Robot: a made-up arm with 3 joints.
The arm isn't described. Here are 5 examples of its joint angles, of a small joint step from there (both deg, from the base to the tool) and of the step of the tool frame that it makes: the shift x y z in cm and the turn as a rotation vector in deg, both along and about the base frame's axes.
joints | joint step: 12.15 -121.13 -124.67 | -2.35 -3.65 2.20
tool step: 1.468 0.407 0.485 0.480 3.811 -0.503
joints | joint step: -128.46 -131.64 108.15 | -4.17 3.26 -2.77
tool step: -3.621 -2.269 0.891 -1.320 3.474 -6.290
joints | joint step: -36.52 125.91 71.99 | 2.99 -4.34 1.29
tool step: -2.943 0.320 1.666 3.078 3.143 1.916
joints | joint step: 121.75 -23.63 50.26 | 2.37 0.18 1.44
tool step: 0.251 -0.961 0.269 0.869 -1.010 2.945
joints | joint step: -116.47 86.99 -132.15 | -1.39 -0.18 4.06
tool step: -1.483 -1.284 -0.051 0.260 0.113 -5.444
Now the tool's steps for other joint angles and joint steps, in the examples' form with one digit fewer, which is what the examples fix.
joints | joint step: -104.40 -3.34 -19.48 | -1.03 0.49 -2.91
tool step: 0.37 -0.35 -0.79 -1.22 -2.68 -1.19
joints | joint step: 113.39 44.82 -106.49 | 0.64 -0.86 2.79
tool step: 0.92 0.04 -0.22 0.01 -2.17 -1.31
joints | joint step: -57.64 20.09 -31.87 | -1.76 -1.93 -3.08
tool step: 1.15 -0.36 -0.77 3.17 -1.47 -0.75
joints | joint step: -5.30 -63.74 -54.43 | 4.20 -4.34 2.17
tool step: -1.67 -1.42 0.33 -0.64 4.38 6.18
